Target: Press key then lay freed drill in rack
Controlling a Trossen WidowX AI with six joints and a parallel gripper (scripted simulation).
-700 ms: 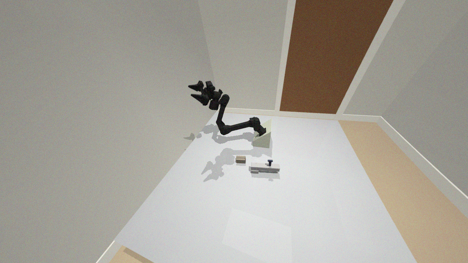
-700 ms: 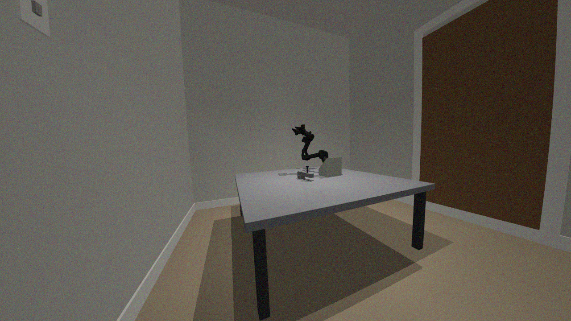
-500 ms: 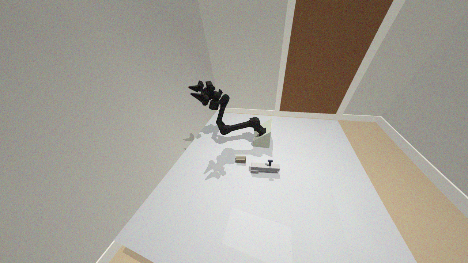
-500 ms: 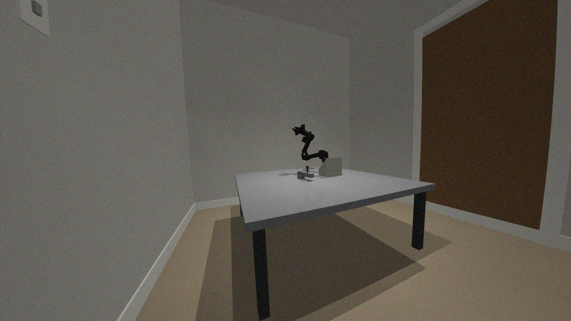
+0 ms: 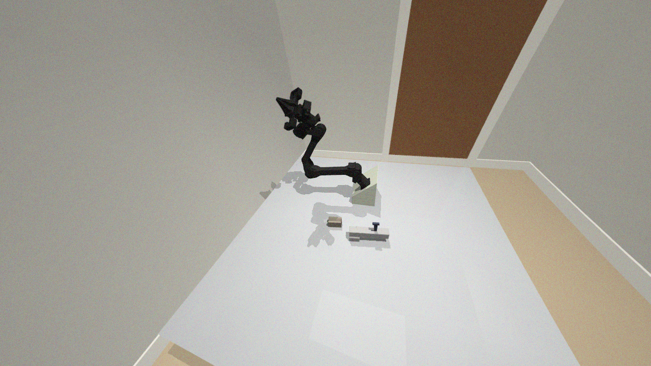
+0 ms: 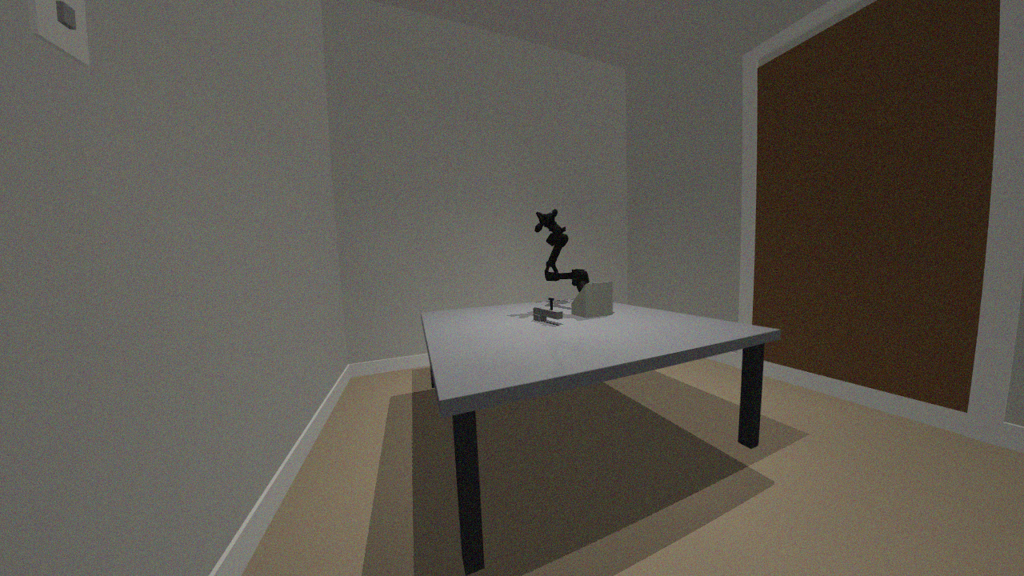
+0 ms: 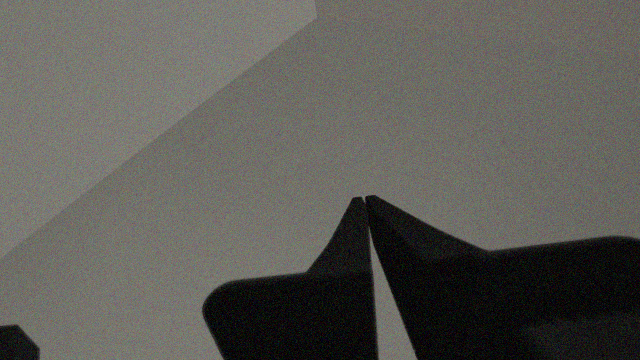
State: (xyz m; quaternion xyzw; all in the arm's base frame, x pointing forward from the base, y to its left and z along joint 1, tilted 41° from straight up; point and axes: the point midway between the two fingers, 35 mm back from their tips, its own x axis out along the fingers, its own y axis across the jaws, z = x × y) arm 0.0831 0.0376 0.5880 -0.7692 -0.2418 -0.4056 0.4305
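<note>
My gripper tip is now 530 mm above the dark key, 420 mm to the right of it and 210 mm short of it. The rest, counted from my gripper tip: rack (600 mm below, 220 mm to the left, 140 mm ahead); drill (580 mm below, 370 mm to the left, 210 mm ahead).
</note>
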